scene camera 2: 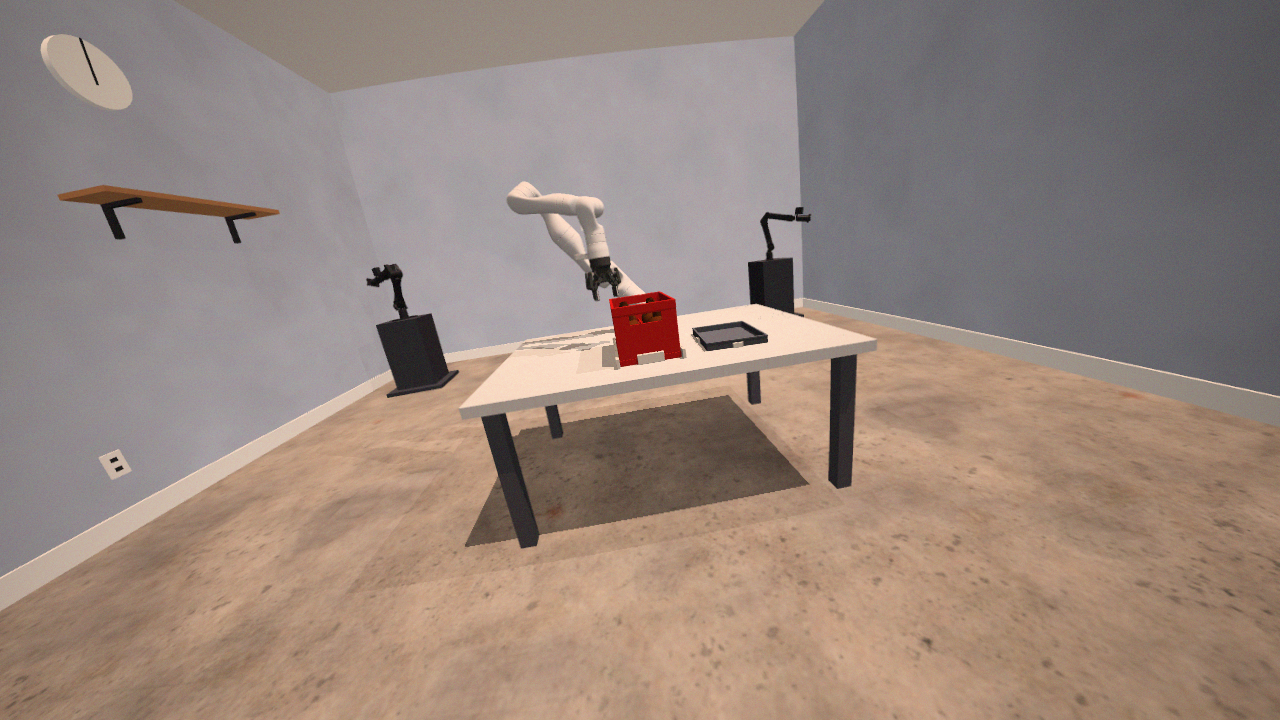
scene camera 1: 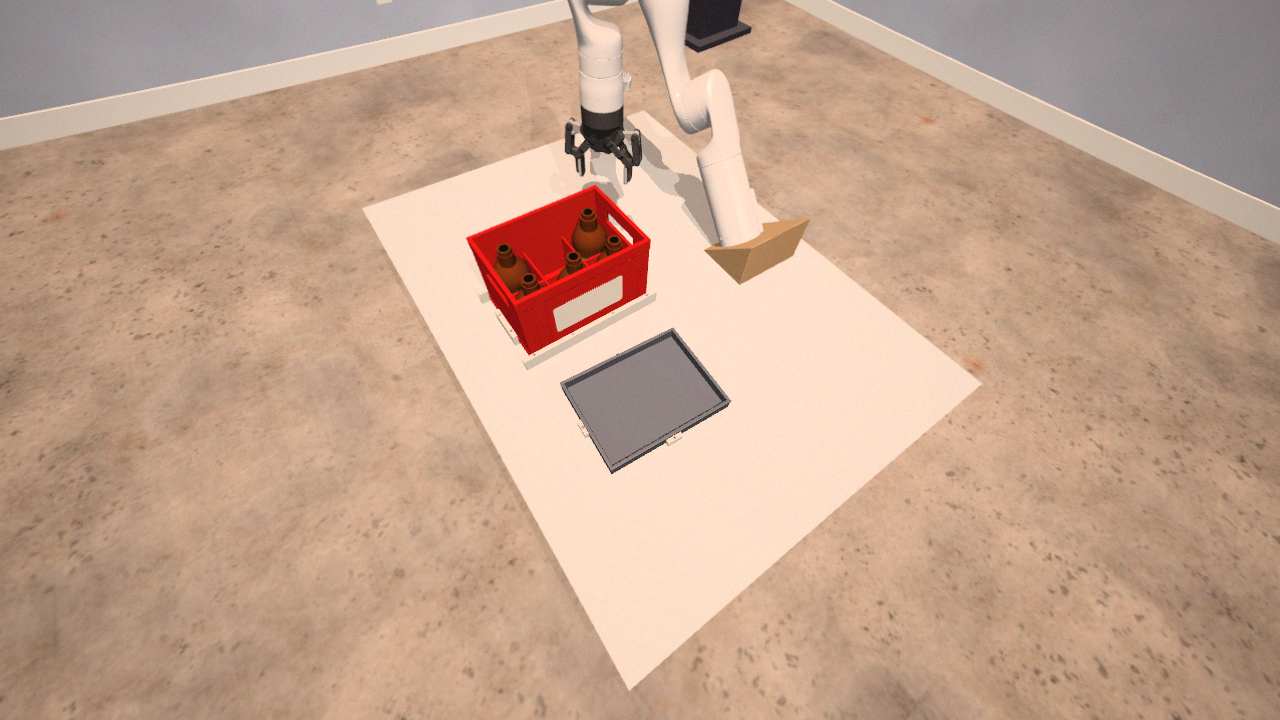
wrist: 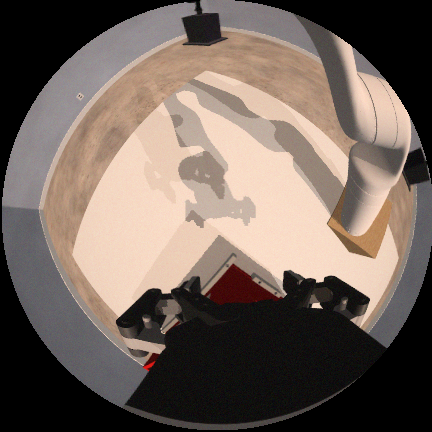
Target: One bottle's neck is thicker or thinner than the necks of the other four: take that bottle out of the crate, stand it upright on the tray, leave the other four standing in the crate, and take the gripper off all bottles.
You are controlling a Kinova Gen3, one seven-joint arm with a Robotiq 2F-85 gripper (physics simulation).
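Frame: origin at the arm's base, x ahead, y left, z up, level; millimetres.
Where they show: gripper, between the fingertips: (scene camera 2: 607,298) (scene camera 1: 604,178) (wrist: 242,283); arm's base, origin of its link: (scene camera 1: 740,239) (wrist: 355,217).
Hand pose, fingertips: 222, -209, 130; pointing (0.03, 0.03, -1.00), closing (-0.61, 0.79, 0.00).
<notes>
Things, the pixels of their top centre, and the offset from my fingertips, as dx, dy, dz. "pt": a spot on its surface instead. Level surfaces: height alone.
- red crate, centre of its top: (wrist: 220,373) (scene camera 1: 559,238) (scene camera 2: 638,299) +168, +90, +0
- brown bottle, centre of its top: (scene camera 1: 503,248) +255, +39, -12
- left bottle, centre of its top: (scene camera 1: 528,278) +258, +128, -12
- middle bottle, centre of its top: (scene camera 1: 573,256) +167, +131, -12
- right bottle, centre of its top: (scene camera 1: 614,239) +83, +141, -12
- dark grey tray, a spot on its surface: (scene camera 1: 644,398) pt +191, +373, -170
- table, height of its surface: dz -175
The red crate (scene camera 1: 635,268) (scene camera 2: 644,344) (wrist: 240,290) stands on the table. In scene camera 1, a brown bottle (scene camera 1: 510,270) stands at its back left and another bottle (scene camera 1: 588,239) at its back right. The front row holds a left bottle (scene camera 1: 529,284), a middle bottle (scene camera 1: 572,263) and a right bottle (scene camera 1: 613,245). Crate walls hide their lower parts; I cannot tell which neck differs. The dark grey tray (scene camera 1: 644,398) (scene camera 2: 729,334) is empty. My gripper (scene camera 1: 604,175) (scene camera 2: 605,294) (wrist: 242,283) is open and empty, above and behind the crate's back wall, apart from all bottles.
White brackets (scene camera 1: 590,331) flank the crate, and small clips (scene camera 1: 674,438) sit at the tray's edge. The arm's wooden base (scene camera 1: 771,252) (wrist: 362,245) stands on the table (scene camera 1: 760,447) (scene camera 2: 805,335), right of the crate in scene camera 1. Dark pedestals (scene camera 2: 411,353) (scene camera 2: 771,284) stand beyond the table.
</notes>
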